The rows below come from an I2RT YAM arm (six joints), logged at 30 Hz.
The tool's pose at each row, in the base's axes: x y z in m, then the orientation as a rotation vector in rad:
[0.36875, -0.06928, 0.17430, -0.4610, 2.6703, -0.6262]
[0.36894, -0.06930, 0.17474, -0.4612, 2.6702, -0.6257]
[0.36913, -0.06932, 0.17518, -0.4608, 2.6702, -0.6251]
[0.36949, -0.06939, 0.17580, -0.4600, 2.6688, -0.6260]
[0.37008, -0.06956, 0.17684, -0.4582, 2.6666, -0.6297]
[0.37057, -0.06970, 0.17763, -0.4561, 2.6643, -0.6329]
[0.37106, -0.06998, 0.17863, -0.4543, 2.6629, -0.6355]
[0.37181, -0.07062, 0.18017, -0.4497, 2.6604, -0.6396]
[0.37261, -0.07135, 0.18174, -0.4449, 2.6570, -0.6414]
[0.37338, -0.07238, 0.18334, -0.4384, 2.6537, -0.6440]
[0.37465, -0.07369, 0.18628, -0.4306, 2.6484, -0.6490]
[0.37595, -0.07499, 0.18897, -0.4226, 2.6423, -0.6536]
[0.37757, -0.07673, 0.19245, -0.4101, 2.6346, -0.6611]
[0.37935, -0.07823, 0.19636, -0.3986, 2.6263, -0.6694]
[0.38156, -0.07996, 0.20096, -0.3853, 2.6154, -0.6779]
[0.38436, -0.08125, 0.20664, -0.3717, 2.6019, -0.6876]
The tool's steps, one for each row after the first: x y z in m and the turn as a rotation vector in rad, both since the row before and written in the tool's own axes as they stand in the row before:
[-0.00028, -0.00027, -0.00028, -0.0003, -0.0002, 0.0000]
[-0.00028, -0.00027, -0.00028, -0.0003, -0.0002, 0.0004]
[-0.00046, -0.00044, -0.00035, 0.0011, -0.0010, 0.0005]
[-0.00073, -0.00077, -0.00057, 0.0033, -0.0009, 0.0008]
[-0.00059, -0.00061, -0.00041, 0.0030, -0.0011, 0.0011]
[-0.00059, -0.00083, -0.00053, 0.0023, -0.0005, 0.0009]
[-0.00083, -0.00145, -0.00073, 0.0041, -0.0010, 0.0027]
[-0.00085, -0.00156, -0.00070, 0.0029, -0.0025, 0.0033]
[-0.00073, -0.00182, -0.00062, 0.0036, -0.0021, 0.0044]
[-0.00145, -0.00281, -0.00140, 0.0060, -0.0032, 0.0050]
[-0.00143, -0.00269, -0.00116, 0.0060, -0.0040, 0.0053]
[-0.00179, -0.00351, -0.00148, 0.0090, -0.0044, 0.0081]
[-0.00219, -0.00355, -0.00182, 0.0096, -0.0047, 0.0073]
[-0.00273, -0.00417, -0.00205, 0.0108, -0.0068, 0.0088]
[-0.00380, -0.00445, -0.00275, 0.0124, -0.0088, 0.0090]

